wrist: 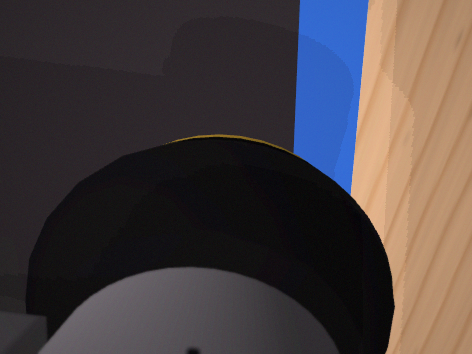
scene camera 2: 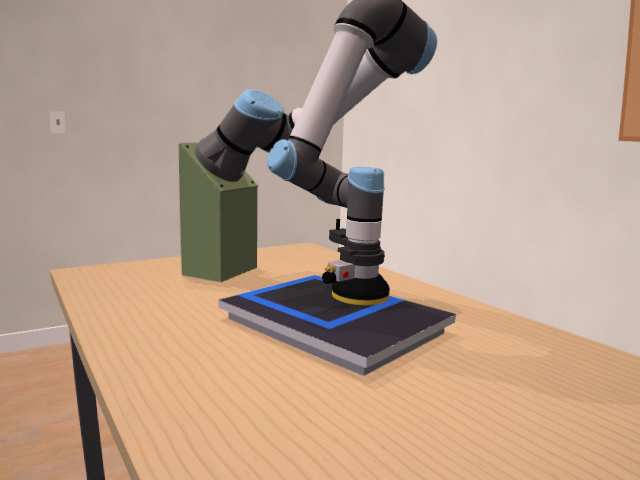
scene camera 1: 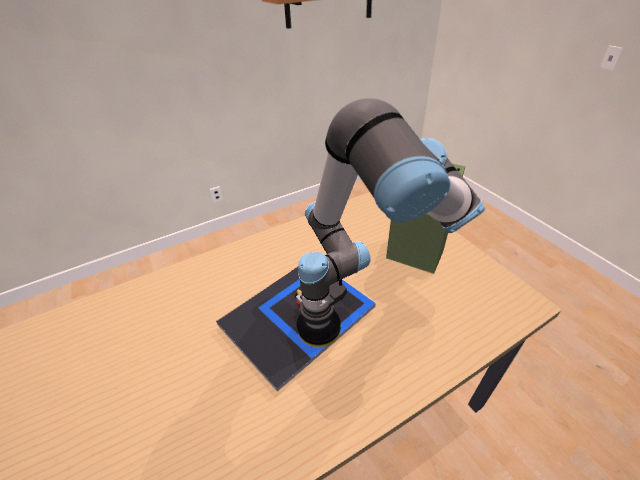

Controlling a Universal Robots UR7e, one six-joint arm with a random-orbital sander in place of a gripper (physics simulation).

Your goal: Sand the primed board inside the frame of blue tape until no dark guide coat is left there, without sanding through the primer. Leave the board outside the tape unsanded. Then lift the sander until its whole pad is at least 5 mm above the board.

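Places are measured from the arm's base along level axes (x up, y back, z right), in centimetres.
Pixels of known places: arm's base, origin of its link: [scene camera 2: 218,162].
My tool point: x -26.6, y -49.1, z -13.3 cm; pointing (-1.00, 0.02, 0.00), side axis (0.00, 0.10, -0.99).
For each thing: its top centre in the pictures, then the offset to it from my tool point. "*": a spot on its surface instead. Level surfaces: height alone.
- primed board, a spot on its surface: [scene camera 2: 403,330] * dx -0.5, dy -19.7, dz +4.8 cm
- blue tape, centre of its top: [wrist: 53,154] [scene camera 2: 320,297] [scene camera 1: 316,305] dx -0.3, dy +3.7, dz +7.8 cm
- wooden table, height of its surface: dx -4.7 cm
The primed board [scene camera 1: 248,335] [scene camera 2: 403,330] lies flat on the table and looks dark inside and outside the frame of blue tape [scene camera 1: 289,332] [scene camera 2: 289,310] [wrist: 325,75]. The black sander [scene camera 1: 318,322] [scene camera 2: 361,286] [wrist: 210,210], mounted in place of a gripper, stands upright at one corner area inside the frame and overlaps the tape. Its yellow-edged pad [scene camera 2: 361,300] looks level and at the board's surface; contact or a small gap cannot be told. The surface under the pad is hidden. In the wrist view, the visible surface inside the tape is dark grey, with shadows across it.
The arm [scene camera 1: 336,191] [scene camera 2: 330,87] reaches over from a green pedestal [scene camera 1: 416,242] [scene camera 2: 201,227] on the wooden table [scene camera 1: 129,361] [scene camera 2: 258,392] [wrist: 440,200]. The board's outer edge runs just beside the sander. Walls stand behind the table.
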